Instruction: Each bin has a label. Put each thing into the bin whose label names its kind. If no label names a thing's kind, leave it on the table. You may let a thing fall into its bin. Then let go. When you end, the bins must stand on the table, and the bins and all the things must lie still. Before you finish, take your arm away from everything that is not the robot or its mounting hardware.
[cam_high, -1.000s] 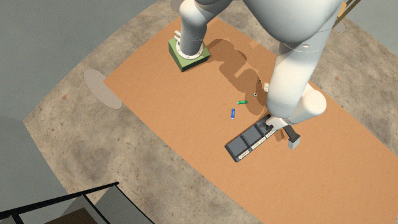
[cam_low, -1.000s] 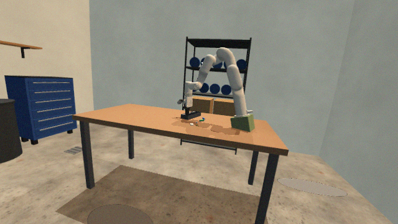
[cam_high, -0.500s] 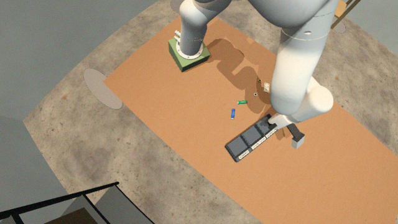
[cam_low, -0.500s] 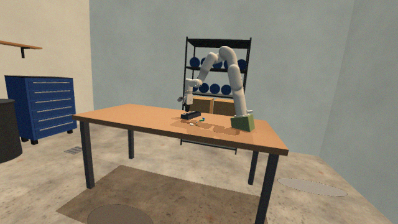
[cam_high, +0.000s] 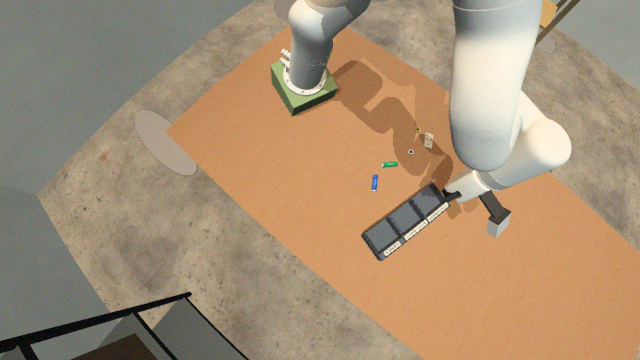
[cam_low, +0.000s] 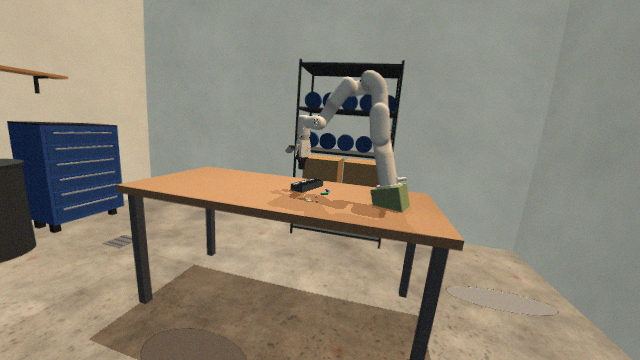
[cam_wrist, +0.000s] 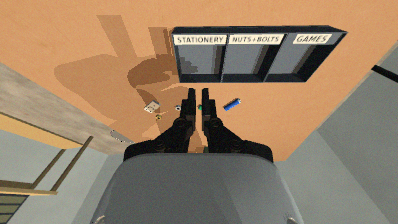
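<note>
Right now the white domino is 190 mm to the left of my hand, 140 mm below it and 80 mm behind it. The rest, counted from my hand: blue battery (160 mm behind, 140 mm below, 30 mm to the right); dark three-part bin (130 mm below, 80 mm to the right, 30 mm behind); green battery (150 mm behind, 140 mm below, 40 mm to the left).
</note>
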